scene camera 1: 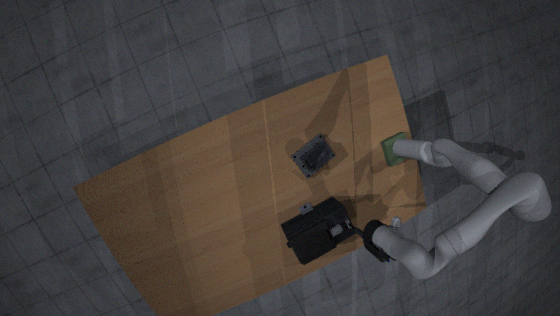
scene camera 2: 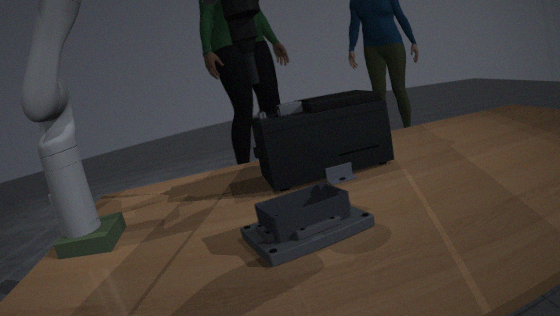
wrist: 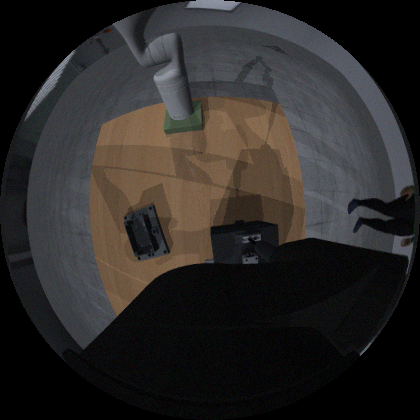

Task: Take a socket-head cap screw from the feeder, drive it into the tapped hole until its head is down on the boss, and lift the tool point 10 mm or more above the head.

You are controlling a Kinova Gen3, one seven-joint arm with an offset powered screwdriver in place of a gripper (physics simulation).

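Observation:
The screwdriver, my gripper (scene camera 1: 354, 230) (scene camera 2: 254, 83) (wrist: 252, 241), is black, and its nose points down over the outlet end of the feeder. In scene camera 2 its tip is a little above the feeder's top. Whether a screw is on the bit is too dark and small to tell. The screw feeder (scene camera 1: 310, 245) (scene camera 2: 325, 142) (wrist: 225, 245) is a large black box; pale metal parts show on top at its outlet end. The dark grey housing (scene camera 1: 313, 156) (scene camera 2: 305, 212) (wrist: 142, 232), an open box on a flanged plate, stands apart from the feeder. Which hole is the tapped one cannot be told.
A small grey angle bracket (scene camera 1: 306, 208) (scene camera 2: 339, 173) is beside the feeder, on the housing's side. The arm's base stands on a green block (scene camera 1: 388, 153) (scene camera 2: 95, 243) (wrist: 182, 124) at the table's end. Two people (scene camera 2: 212, 30) (scene camera 2: 377, 25) stand behind the table. Shadows cross the wooden table.

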